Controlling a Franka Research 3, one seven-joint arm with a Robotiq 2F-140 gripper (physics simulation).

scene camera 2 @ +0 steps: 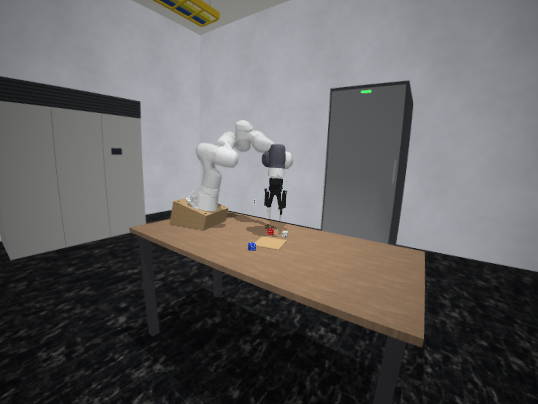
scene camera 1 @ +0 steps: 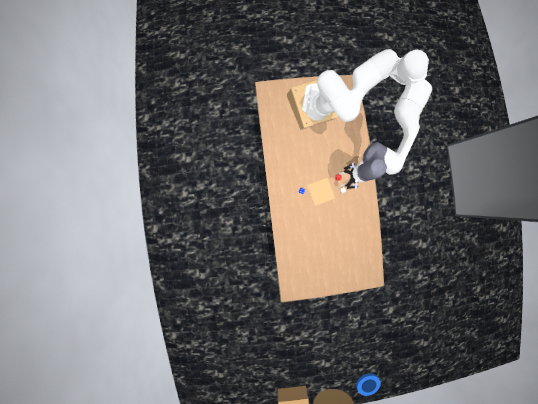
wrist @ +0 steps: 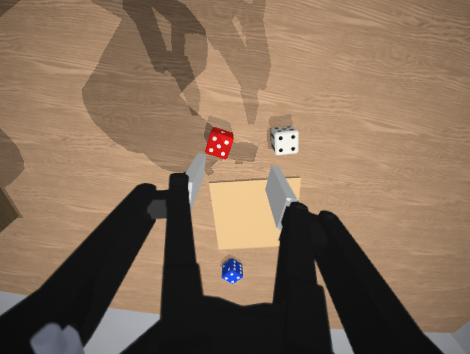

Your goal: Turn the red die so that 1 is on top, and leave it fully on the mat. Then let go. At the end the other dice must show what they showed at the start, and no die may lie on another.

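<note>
The red die (scene camera 1: 338,177) (scene camera 2: 270,231) (wrist: 219,144) lies on the table beside the mat (scene camera 1: 320,192) (scene camera 2: 270,243) (wrist: 245,215), not touching it. In the wrist view its top face shows 5, and a narrow side face away from the mat shows one pip. The white die (scene camera 1: 343,190) (scene camera 2: 284,233) (wrist: 286,141) lies apart from it, with 4 on top. The blue die (scene camera 1: 301,191) (scene camera 2: 252,246) (wrist: 232,271) lies across the mat; its top number is hard to tell. My gripper (scene camera 1: 344,181) (scene camera 2: 275,219) (wrist: 236,172) is partly open and empty, above the table near the red and white dice.
The arm's wooden base block (scene camera 1: 296,107) (scene camera 2: 197,220) stands at one end of the table (scene camera 1: 330,250) (scene camera 2: 350,270). The table's long edge runs beyond the blue die in the wrist view. A dark grey cabinet (scene camera 1: 495,175) (scene camera 2: 367,165) stands on the floor away from the table.
</note>
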